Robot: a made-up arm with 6 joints. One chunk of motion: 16 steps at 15 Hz.
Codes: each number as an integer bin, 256 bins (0 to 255) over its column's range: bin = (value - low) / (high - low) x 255, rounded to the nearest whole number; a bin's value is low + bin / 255 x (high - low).
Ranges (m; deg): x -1.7..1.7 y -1.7..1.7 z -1.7..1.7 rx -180..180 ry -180..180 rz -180..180
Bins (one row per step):
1: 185 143 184 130 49 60
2: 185 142 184 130 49 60
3: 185 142 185 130 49 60
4: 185 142 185 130 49 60
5: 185 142 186 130 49 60
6: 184 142 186 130 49 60
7: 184 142 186 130 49 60
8: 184 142 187 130 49 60
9: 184 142 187 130 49 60
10: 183 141 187 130 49 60
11: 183 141 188 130 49 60
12: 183 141 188 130 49 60
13: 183 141 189 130 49 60
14: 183 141 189 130 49 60
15: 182 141 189 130 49 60
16: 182 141 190 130 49 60
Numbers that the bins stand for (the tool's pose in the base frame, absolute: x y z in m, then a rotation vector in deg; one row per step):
1: 0.7667 0.2067 0.7533 3.53 -110.82 -95.29
2: 0.7667 0.1933 0.7533 3.53 -110.82 -95.29
3: 0.7667 0.1933 0.7667 3.53 -110.82 -95.29
4: 0.7667 0.1933 0.7667 3.53 -110.82 -95.29
5: 0.7667 0.1933 0.7800 3.53 -110.82 -95.29
6: 0.7533 0.1933 0.7800 3.53 -110.82 -95.29
7: 0.7533 0.1933 0.7800 3.53 -110.82 -95.29
8: 0.7533 0.1933 0.7933 3.53 -110.82 -95.29
9: 0.7533 0.1933 0.7933 3.53 -110.82 -95.29
10: 0.7400 0.1800 0.7933 3.53 -110.82 -95.29
11: 0.7400 0.1800 0.8067 3.53 -110.82 -95.29
12: 0.7400 0.1800 0.8067 3.53 -110.82 -95.29
13: 0.7400 0.1800 0.8200 3.53 -110.82 -95.29
14: 0.7400 0.1800 0.8200 3.53 -110.82 -95.29
15: 0.7267 0.1800 0.8200 3.53 -110.82 -95.29
16: 0.7267 0.1800 0.8333 3.53 -110.82 -95.29

